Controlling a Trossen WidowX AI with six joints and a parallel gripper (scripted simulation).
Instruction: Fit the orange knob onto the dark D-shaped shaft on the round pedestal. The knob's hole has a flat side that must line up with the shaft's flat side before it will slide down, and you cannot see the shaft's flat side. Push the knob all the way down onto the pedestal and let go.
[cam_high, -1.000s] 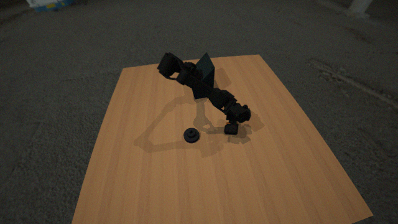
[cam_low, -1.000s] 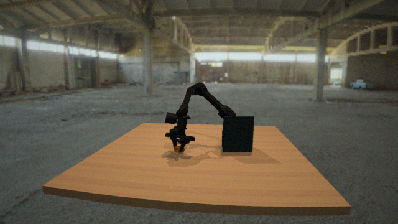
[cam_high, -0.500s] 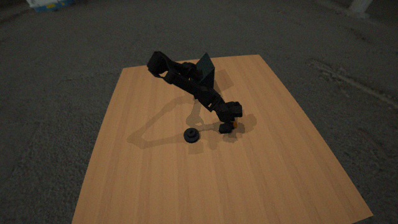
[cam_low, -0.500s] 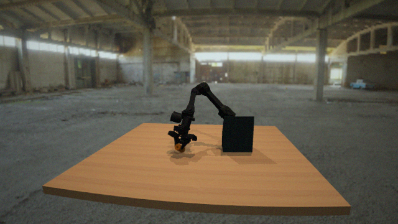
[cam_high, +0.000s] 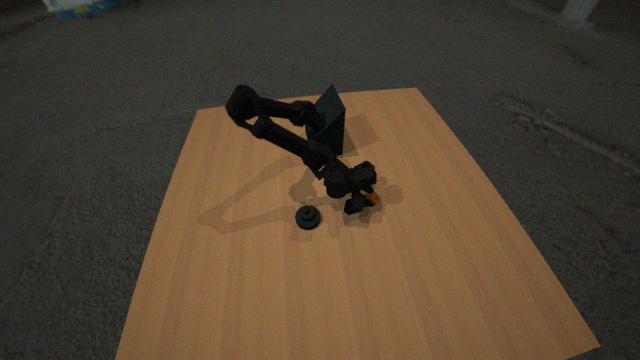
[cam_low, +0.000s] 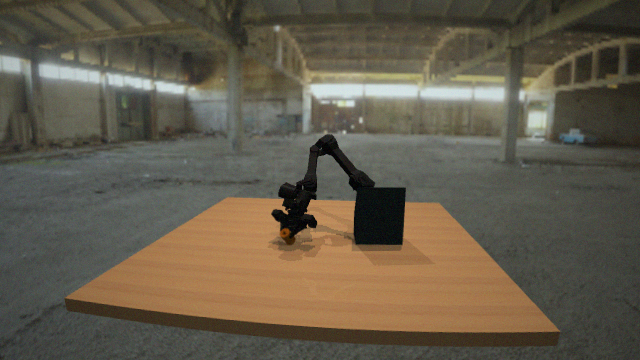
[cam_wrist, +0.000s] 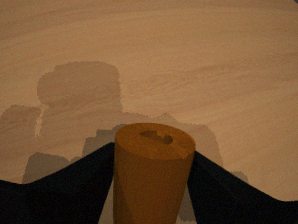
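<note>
Now: gripper tip 20 mm short of the dark round pedestal, 230 mm to the left of it and 10 mm above it. From my gripper tip the other things lie so: orange knob: 10 mm behind, 20 mm to the right.
</note>
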